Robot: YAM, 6 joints.
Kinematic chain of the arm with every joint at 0, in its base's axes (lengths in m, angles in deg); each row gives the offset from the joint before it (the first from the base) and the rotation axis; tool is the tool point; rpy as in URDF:
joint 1: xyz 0 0 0.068 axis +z
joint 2: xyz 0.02 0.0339 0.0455 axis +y
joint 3: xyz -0.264 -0.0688 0 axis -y
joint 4: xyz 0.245 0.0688 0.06 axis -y
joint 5: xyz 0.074 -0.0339 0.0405 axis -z
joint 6: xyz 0.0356 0 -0.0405 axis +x
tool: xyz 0 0 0 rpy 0 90 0
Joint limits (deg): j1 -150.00..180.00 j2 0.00..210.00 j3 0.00..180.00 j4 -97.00..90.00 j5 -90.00..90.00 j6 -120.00..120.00
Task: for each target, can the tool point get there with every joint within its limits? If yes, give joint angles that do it. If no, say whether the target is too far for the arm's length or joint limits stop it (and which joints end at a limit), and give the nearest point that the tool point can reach.
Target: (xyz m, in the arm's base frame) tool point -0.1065 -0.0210 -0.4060
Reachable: no: joint limits stop it (at a limit: joint 1, joint 2) | nearest point -0.1244 -0.0084 -0.3573 | short by 0.053 m
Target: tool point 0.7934 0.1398 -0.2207
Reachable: no: too far | nearest point 0.5869 0.1034 -0.1315 | short by 0.228 m
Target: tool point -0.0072 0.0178 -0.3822
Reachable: no: joint limits stop it (at a limit: joint 2) | nearest point -0.0208 0.0515 -0.3245 | short by 0.068 m
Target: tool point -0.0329 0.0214 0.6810
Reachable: yes | joints -92.93 68.88 127.03 47.52 72.62 44.32
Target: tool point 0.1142 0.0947 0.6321
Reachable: yes | joints 41.09 77.08 134.79 -46.04 5.98 -87.15
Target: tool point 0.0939 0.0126 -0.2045
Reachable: yes | joints -3.65 183.97 44.37 25.44 -31.38 -7.48
